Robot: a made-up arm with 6 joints.
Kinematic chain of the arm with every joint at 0, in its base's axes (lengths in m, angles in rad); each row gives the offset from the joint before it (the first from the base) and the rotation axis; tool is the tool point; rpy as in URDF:
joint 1: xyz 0 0 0.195 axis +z
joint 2: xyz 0 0 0 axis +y
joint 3: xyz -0.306 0 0.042 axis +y
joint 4: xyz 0.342 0 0.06 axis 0.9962 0 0.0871
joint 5: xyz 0 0 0 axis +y
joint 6: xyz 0.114 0 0.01 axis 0.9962 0 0.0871
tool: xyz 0 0 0 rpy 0 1.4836 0
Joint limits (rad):
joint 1: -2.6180..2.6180
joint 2: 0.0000..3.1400
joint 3: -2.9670..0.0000
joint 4: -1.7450..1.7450
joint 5: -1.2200..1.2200
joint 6: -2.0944..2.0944
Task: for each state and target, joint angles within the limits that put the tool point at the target. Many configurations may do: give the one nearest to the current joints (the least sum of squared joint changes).
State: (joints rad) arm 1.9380 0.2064 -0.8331 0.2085 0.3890 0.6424
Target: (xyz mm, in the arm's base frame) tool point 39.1 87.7 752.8
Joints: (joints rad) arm 1.1376 0.6571 -1.3538 0.1138 0.1023 0.6424
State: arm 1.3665 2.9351 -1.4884 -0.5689 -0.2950 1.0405
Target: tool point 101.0 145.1 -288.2
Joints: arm 0.9389 3.1357 -1.1136 -0.5560 -0.0694 1.0405
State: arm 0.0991 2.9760 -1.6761 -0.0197 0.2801 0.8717
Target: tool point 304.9 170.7 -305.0
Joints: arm 0.5106 3.1400 -1.5299 -0.0096 0.0758 0.8717
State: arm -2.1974 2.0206 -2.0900 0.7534 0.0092 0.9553
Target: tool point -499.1 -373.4 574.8
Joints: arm -2.4935 2.0574 -2.1801 0.7543 -0.0455 0.9553
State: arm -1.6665 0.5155 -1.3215 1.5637 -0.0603 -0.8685
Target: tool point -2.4 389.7 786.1
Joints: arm -1.5841 0.3526 -2.0272 1.5503 -0.0660 -0.8685
